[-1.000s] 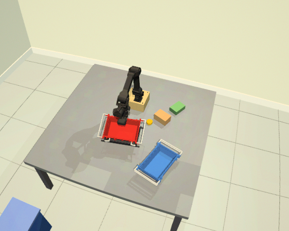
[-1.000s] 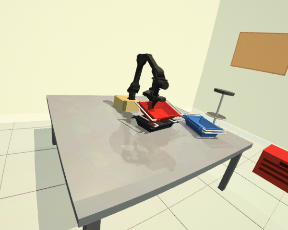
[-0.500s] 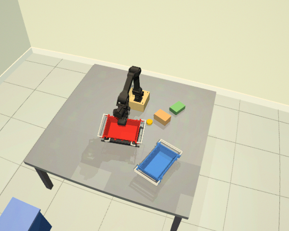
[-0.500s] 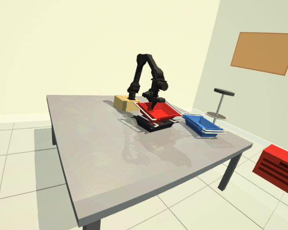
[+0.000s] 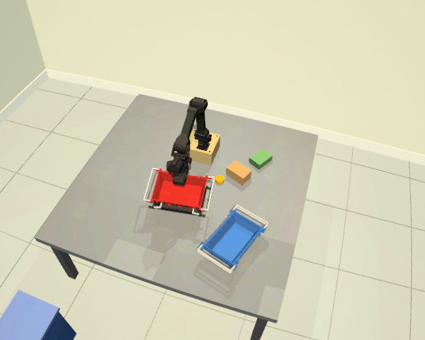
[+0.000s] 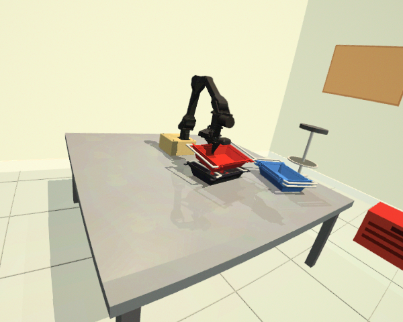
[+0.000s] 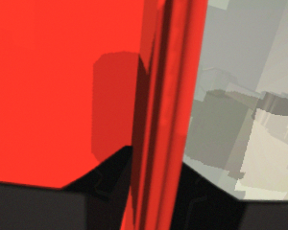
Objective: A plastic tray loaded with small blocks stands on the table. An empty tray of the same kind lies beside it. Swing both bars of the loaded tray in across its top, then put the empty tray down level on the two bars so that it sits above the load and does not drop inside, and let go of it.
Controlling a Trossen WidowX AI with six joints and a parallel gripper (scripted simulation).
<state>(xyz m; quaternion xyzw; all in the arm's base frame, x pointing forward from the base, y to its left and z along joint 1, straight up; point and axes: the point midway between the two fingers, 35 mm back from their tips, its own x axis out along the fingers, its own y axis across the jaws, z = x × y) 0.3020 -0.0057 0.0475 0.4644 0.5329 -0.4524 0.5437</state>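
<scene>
The red tray lies 80 mm ahead of my gripper tip, 20 mm above it and 10 mm to the left of it. Round my gripper tip: orange block (250 mm to the left, 230 mm behind, 80 mm below); then green block (390 mm behind, 340 mm to the left, 90 mm below); then yellow disc (160 mm to the left, 160 mm behind, 100 mm below).
</scene>
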